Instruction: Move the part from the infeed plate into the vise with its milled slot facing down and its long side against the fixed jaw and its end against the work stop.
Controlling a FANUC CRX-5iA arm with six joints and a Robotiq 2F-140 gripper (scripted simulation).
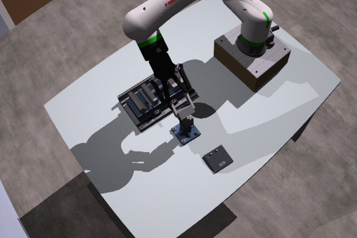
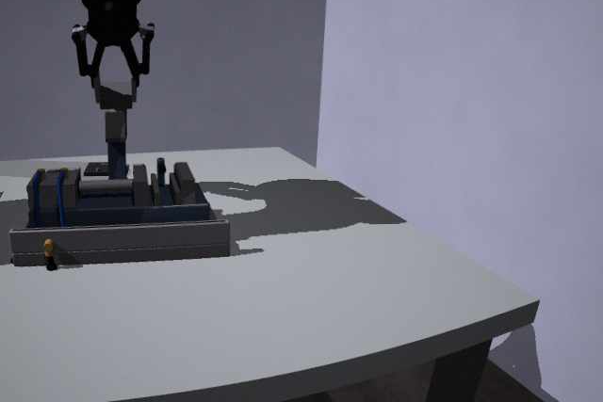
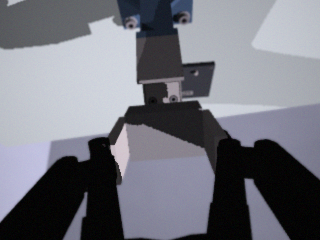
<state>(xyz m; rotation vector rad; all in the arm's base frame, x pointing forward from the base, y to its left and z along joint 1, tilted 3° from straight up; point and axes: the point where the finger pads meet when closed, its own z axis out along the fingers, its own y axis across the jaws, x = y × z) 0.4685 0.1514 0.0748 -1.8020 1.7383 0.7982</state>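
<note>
Now: the part 20 mm to the left of my hand and 20 mm below it. Round my hand: cylinder rod: 190 mm to the right, 130 mm below; then blue work stop: 90 mm ahead, 110 mm to the right, 150 mm below; then black work stop: 90 mm ahead, 130 mm to the right, 110 mm below.
</note>
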